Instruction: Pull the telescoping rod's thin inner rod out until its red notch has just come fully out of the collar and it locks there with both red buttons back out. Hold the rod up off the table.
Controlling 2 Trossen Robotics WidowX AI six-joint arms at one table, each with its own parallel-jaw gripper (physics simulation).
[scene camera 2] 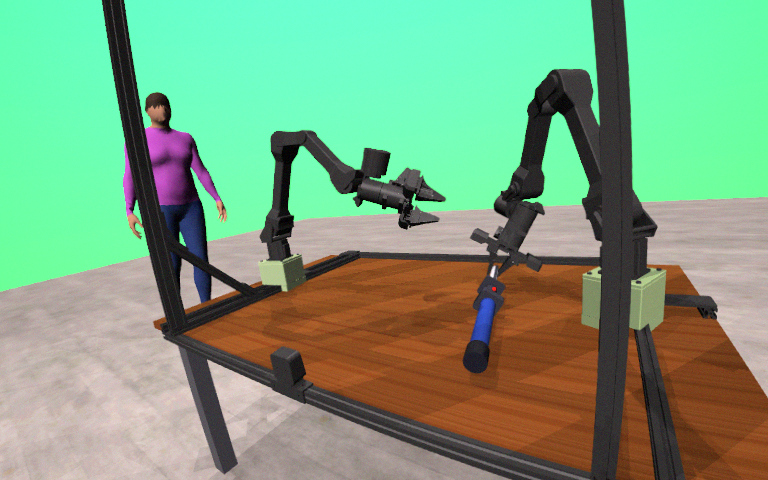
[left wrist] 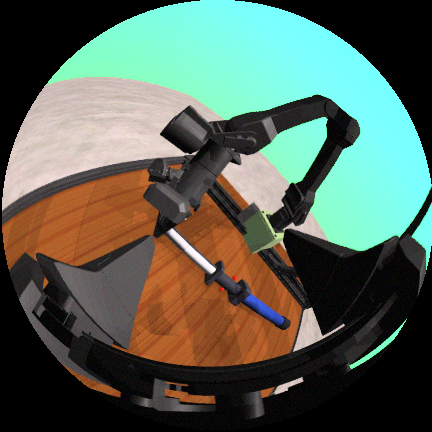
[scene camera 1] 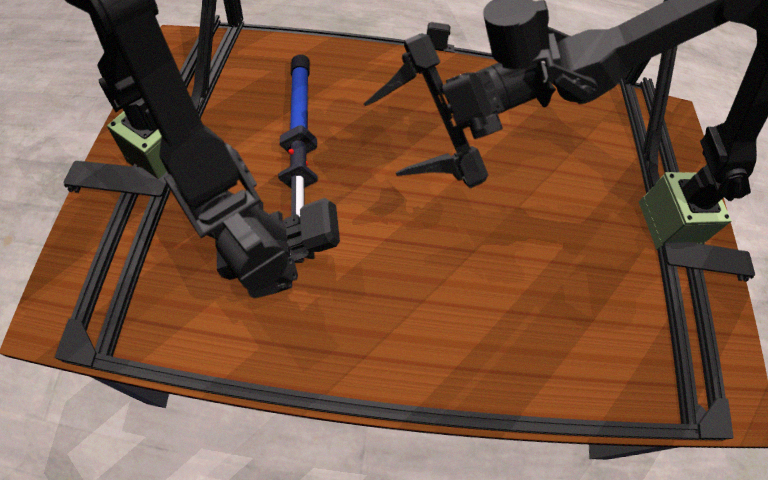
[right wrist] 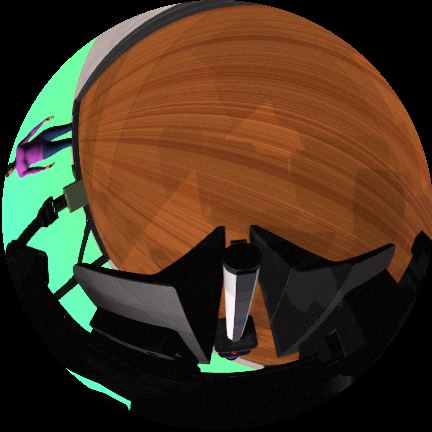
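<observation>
The telescoping rod has a blue tube (scene camera 1: 299,99) (scene camera 2: 483,322) (left wrist: 263,310) with a black end cap, a dark two-flanged collar (scene camera 1: 297,156) (left wrist: 229,284) and a white inner rod (scene camera 1: 298,195) (left wrist: 192,251) (right wrist: 237,300). Two red buttons show on the collar in the left wrist view. No red notch can be made out on the inner rod. My right gripper (scene camera 1: 294,223) (scene camera 2: 493,266) (right wrist: 236,232) is shut on the inner rod near its black-capped end. The rod appears held off the table. My left gripper (scene camera 1: 381,139) (scene camera 2: 441,209) (left wrist: 219,239) is open and empty, raised and apart from the rod.
The wooden table (scene camera 1: 453,316) (scene camera 2: 362,339) is edged by dark metal rails (scene camera 1: 339,403). An upright post (scene camera 2: 608,226) stands near the right arm's green base (scene camera 2: 649,294). A small dark block (scene camera 2: 287,363) sits on a rail. A person (scene camera 2: 172,164) stands beyond the table.
</observation>
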